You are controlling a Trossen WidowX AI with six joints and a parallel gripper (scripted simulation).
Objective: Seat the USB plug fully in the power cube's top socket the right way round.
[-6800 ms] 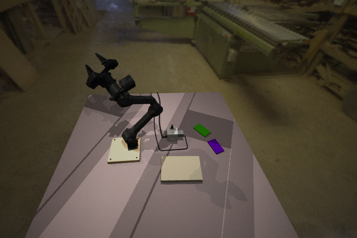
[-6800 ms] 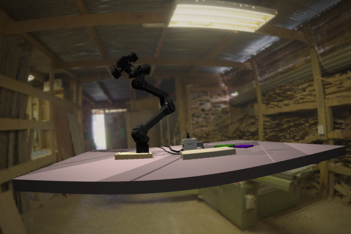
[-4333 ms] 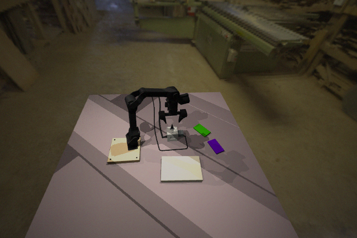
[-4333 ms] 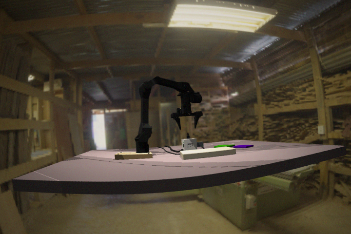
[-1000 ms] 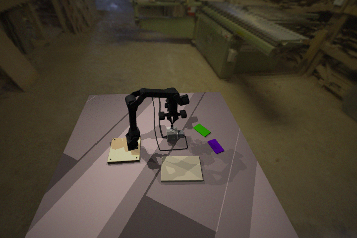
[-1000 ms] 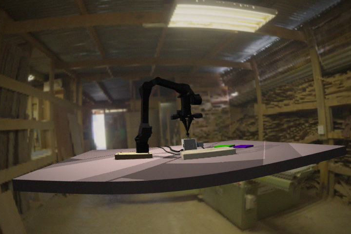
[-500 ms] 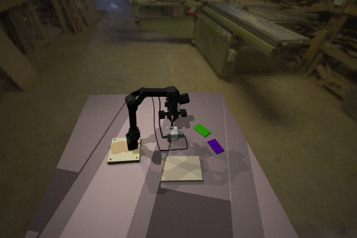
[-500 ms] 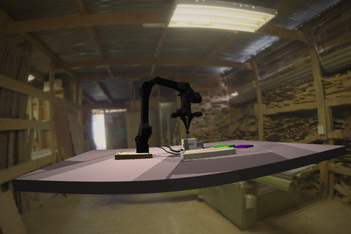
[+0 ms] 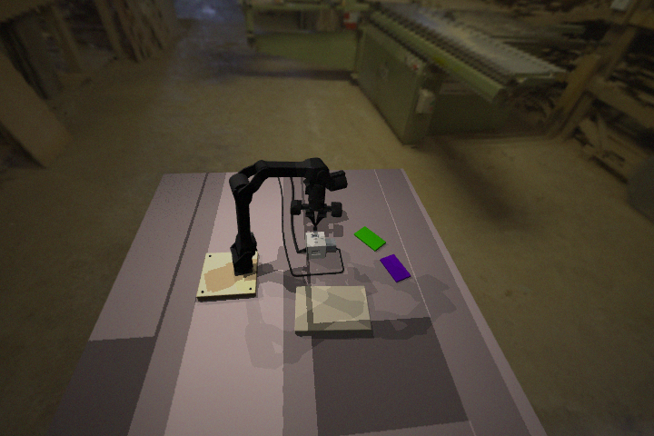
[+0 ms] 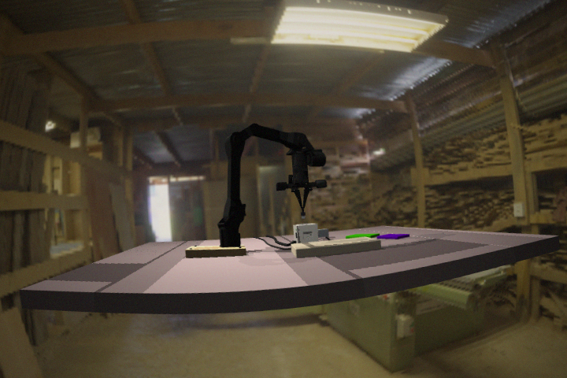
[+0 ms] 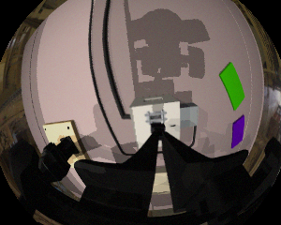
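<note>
My gripper tip is 20 mm above the USB plug. Also, from my gripper tip: pale flat slab (20 mm behind, 290 mm to the right, 120 mm below); purple block (280 mm ahead, 190 mm to the right, 130 mm below); green block (250 mm ahead, 20 mm to the right, 130 mm below).
</note>
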